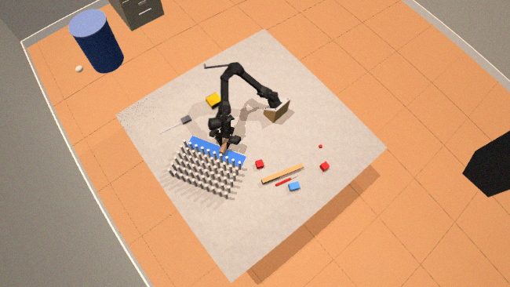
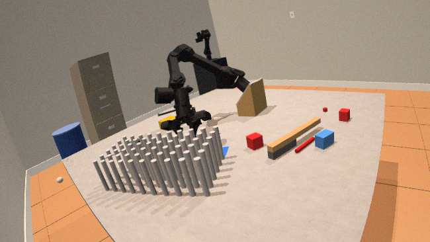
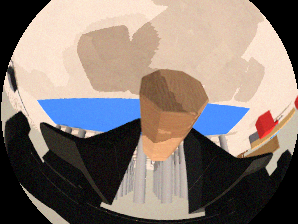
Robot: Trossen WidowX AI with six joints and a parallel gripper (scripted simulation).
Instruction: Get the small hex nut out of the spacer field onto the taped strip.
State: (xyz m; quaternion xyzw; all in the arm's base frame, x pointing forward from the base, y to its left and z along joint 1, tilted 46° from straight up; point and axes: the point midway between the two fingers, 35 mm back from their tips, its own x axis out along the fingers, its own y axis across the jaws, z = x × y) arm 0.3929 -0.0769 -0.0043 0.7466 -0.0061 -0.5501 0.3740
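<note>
My gripper tip is 50 mm short of the blue taped strip, 30 mm to the left of it and 30 mm above it. Round my gripper tip: red stick 150 mm behind, 410 mm to the left, 20 mm below; blue cube 130 mm behind, 460 mm to the left, 10 mm below.
</note>
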